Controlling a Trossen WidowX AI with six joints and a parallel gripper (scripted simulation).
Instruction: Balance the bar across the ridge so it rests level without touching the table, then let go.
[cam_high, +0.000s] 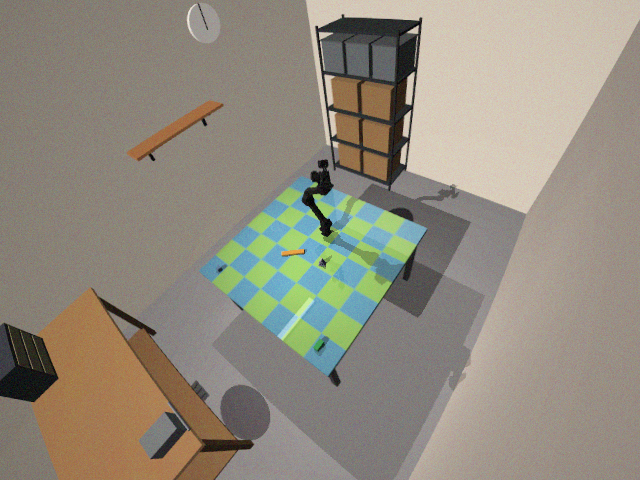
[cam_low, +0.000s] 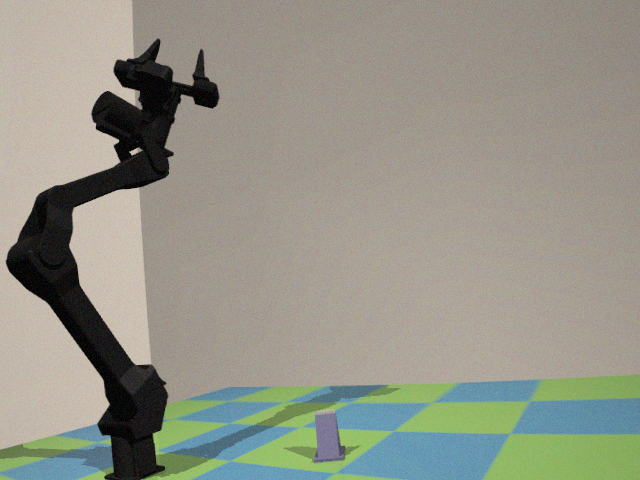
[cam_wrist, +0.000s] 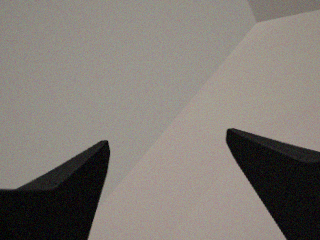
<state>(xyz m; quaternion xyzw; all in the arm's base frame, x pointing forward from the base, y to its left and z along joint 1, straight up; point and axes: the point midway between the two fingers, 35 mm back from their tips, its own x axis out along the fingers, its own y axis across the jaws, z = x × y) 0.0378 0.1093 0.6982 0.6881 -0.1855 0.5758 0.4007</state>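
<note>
The orange bar lies 250 mm ahead of my gripper tip, 220 mm to the right of it and 720 mm below it. Round my gripper tip: small dark block (690 mm ahead, 620 mm to the right, 710 mm below); then small green block (690 mm ahead, 380 mm to the left, 710 mm below).
</note>
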